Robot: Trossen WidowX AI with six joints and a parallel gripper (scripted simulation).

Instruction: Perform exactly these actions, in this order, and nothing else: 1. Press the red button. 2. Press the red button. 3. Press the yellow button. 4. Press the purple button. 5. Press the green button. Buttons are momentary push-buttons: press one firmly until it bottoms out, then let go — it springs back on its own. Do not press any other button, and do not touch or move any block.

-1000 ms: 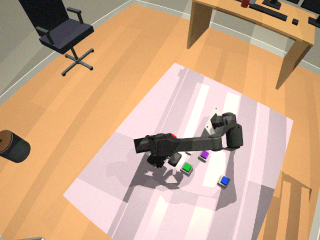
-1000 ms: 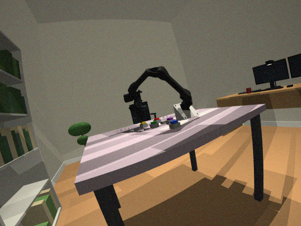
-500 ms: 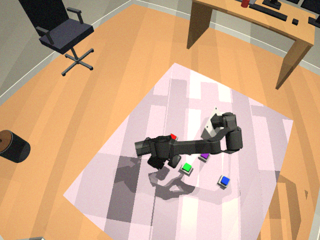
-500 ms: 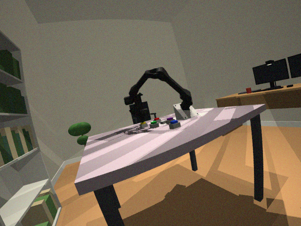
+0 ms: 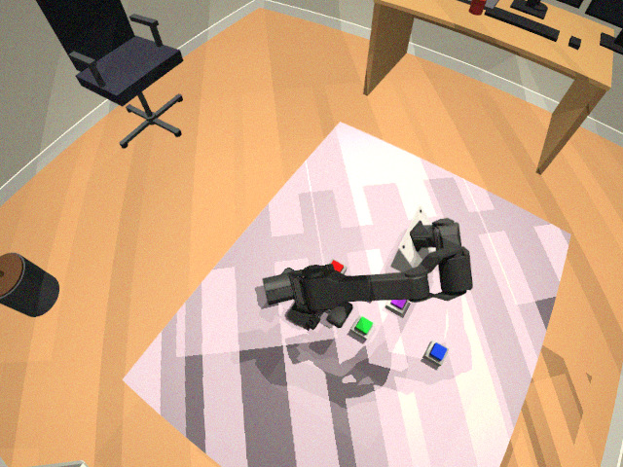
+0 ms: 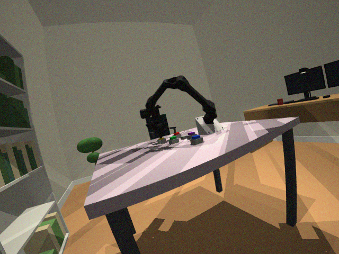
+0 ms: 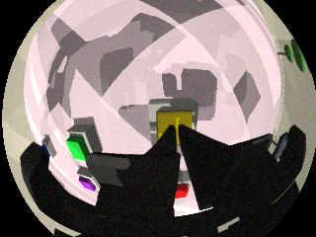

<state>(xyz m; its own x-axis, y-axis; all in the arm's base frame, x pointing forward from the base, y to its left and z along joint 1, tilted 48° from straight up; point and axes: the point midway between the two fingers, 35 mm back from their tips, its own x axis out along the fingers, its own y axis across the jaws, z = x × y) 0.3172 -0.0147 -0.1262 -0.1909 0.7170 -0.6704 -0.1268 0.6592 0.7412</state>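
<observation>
My gripper tip is 10 mm above the yellow button. Round my gripper tip: red button: 120 mm behind, 30 mm to the right; then green button: 50 mm behind, 130 mm to the left; then small grey block: 130 mm behind, 90 mm to the left, 20 mm below.
</observation>
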